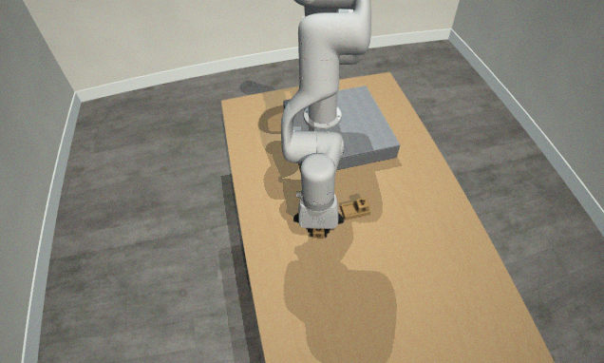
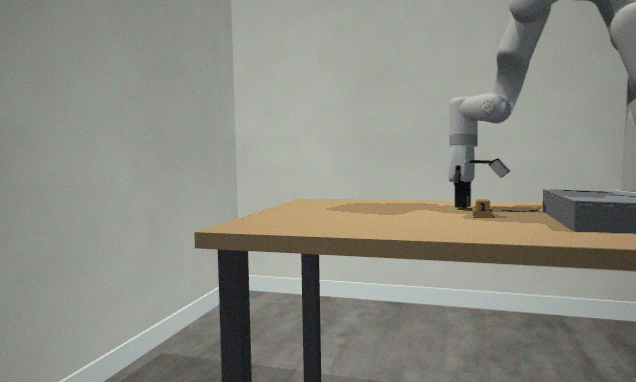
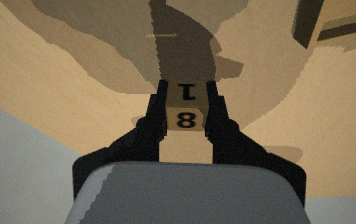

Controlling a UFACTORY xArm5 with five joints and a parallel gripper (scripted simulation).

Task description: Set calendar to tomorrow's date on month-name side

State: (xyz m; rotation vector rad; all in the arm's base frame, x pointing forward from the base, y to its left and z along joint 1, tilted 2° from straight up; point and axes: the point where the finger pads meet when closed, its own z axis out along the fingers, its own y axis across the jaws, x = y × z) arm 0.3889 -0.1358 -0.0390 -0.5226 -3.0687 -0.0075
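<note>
Now: hand 1 cm above the wooden cube. Also, from my hand: wooden tray (12 cm to the left, 4 cm behind, 2 cm below).
</note>
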